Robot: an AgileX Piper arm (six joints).
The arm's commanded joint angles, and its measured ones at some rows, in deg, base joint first. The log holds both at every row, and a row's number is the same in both.
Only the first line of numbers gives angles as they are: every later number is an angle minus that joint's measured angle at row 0.
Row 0, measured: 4.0 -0.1 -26.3 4.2 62.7 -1.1
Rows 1 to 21, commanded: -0.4 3.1 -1.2 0.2 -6.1 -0.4; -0.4 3.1 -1.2 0.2 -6.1 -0.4; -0.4 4.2 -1.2 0.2 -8.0 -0.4; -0.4 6.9 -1.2 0.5 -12.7 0.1; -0.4 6.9 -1.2 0.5 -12.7 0.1; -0.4 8.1 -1.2 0.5 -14.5 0.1; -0.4 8.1 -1.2 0.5 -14.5 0.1; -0.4 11.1 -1.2 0.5 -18.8 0.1; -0.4 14.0 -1.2 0.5 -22.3 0.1; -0.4 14.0 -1.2 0.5 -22.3 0.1; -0.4 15.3 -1.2 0.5 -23.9 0.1; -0.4 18.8 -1.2 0.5 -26.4 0.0; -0.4 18.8 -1.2 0.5 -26.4 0.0; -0.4 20.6 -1.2 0.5 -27.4 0.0; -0.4 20.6 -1.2 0.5 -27.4 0.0; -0.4 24.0 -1.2 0.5 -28.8 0.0; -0.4 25.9 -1.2 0.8 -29.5 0.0; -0.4 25.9 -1.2 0.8 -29.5 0.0; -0.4 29.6 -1.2 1.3 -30.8 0.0; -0.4 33.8 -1.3 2.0 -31.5 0.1; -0.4 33.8 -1.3 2.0 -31.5 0.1
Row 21, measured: 0.0 29.6 -0.9 1.1 -29.3 0.1
